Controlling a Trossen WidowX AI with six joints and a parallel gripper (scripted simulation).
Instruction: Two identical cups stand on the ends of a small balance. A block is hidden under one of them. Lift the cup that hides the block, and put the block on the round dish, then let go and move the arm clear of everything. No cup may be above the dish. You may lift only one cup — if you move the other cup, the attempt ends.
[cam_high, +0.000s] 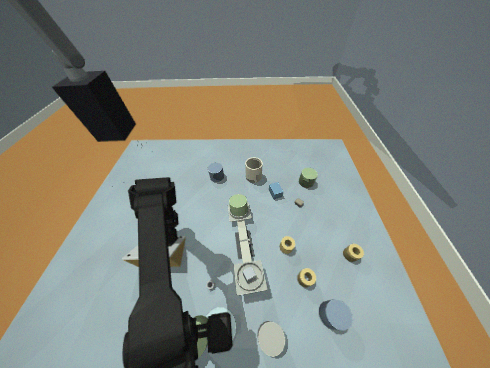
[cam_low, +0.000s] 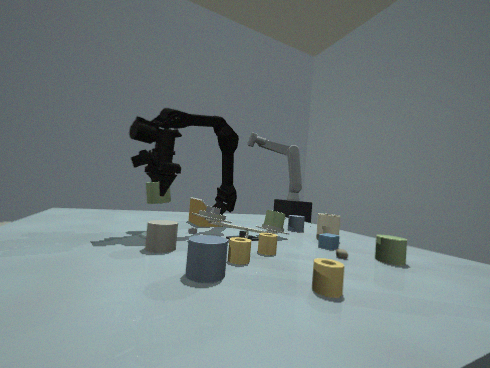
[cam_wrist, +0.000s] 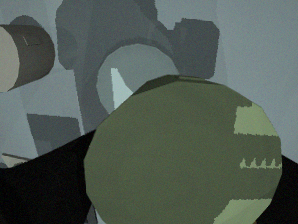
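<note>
The grey block is 13 cm ahead of my gripper tip, 14 cm to the left of it and 3 cm below it. Round my gripper tip: pale round dish 4 cm ahead, 1 cm to the left, 12 cm below; blue cube 26 cm ahead, 49 cm to the left, 10 cm below; brown lump 35 cm ahead, 44 cm to the left, 11 cm below.
</note>
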